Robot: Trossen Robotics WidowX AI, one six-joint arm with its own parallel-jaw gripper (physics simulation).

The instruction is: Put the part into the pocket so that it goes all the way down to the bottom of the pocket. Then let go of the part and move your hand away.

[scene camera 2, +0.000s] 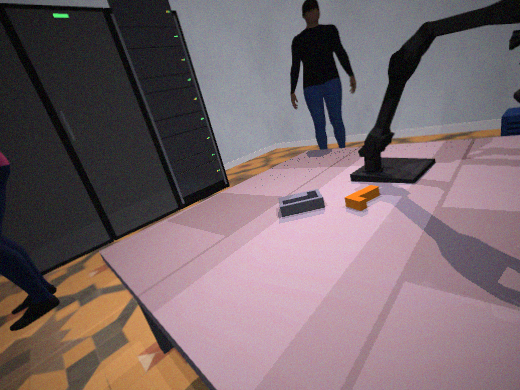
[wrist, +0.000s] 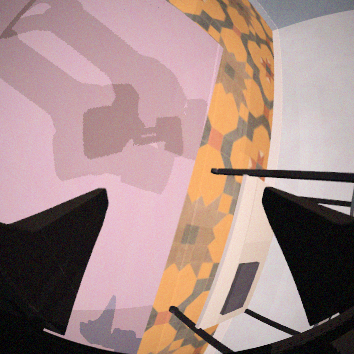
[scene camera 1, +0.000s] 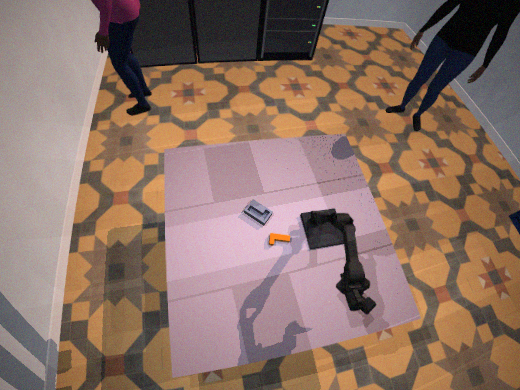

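The part is an orange L-shaped block lying flat on the table. The pocket is an L-shaped recess in a grey block, which sits a short way from the part, up and to the left of it in the scene camera 1 view. The recess is dark and holds no orange. My gripper is open and empty, with its fingers wide apart. In the scene camera 1 view it is held out near the table's lower right, well away from part and pocket. The part and the pocket do not show in the wrist view.
The arm's black base plate stands on the pink table, right of the part. Dark cabinets and two people stand on the floor beyond the table. Arm shadows cross the table.
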